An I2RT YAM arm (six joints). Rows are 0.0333 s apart.
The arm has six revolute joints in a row. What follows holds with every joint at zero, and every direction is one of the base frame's.
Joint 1 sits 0.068 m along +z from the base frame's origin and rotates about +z.
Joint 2 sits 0.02 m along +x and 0.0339 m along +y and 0.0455 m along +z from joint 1 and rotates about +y.
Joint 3 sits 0.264 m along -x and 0.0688 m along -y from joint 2 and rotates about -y.
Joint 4 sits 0.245 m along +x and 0.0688 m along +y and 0.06 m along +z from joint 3 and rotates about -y.
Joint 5 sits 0.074 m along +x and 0.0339 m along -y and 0.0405 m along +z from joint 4 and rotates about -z.
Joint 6 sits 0.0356 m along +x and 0.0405 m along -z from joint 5 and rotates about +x.
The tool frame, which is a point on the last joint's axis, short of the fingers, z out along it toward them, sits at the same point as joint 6; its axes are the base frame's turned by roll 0, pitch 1.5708 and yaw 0 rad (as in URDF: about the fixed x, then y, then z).
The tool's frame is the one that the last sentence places.
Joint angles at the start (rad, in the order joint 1, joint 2, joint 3, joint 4, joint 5, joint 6):
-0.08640, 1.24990, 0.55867, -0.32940, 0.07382, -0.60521
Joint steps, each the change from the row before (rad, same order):
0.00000, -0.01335, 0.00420, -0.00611, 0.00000, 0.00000
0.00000, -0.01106, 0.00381, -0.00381, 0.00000, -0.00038
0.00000, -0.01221, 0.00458, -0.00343, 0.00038, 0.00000
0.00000, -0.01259, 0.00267, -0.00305, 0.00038, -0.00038
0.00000, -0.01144, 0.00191, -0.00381, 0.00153, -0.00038
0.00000, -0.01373, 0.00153, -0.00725, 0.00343, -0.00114
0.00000, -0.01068, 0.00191, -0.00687, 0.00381, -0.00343
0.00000, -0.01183, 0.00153, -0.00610, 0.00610, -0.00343
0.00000, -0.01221, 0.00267, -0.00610, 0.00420, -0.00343
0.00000, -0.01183, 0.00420, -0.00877, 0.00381, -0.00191
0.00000, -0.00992, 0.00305, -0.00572, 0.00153, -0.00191
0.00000, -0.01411, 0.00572, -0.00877, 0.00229, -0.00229
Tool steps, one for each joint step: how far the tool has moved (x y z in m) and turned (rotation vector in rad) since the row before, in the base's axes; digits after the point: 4 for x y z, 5 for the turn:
-0.0004, 0.0000, 0.0035, -0.00099, -0.01140, 0.00000
-0.0002, 0.0000, 0.0031, -0.00115, -0.01097, 0.00032
-0.0001, 0.0000, 0.0036, -0.00147, -0.01328, -0.00021
-0.0005, 0.0000, 0.0031, -0.00158, -0.01209, 0.00010
-0.0007, 0.0000, 0.0026, -0.00229, -0.00935, -0.00056
-0.0013, 0.0000, 0.0027, -0.00413, -0.00759, -0.00104
-0.0010, 0.0000, 0.0023, -0.00554, -0.00498, 0.00058
-0.0011, -0.0001, 0.0024, -0.00752, -0.00634, -0.00080
-0.0010, -0.0001, 0.0028, -0.00612, -0.00797, 0.00027
-0.0010, -0.0001, 0.0030, -0.00479, -0.00669, -0.00076
-0.0008, 0.0000, 0.0025, -0.00297, -0.00683, 0.00059
-0.0010, 0.0000, 0.0039, -0.00413, -0.01051, 0.00040

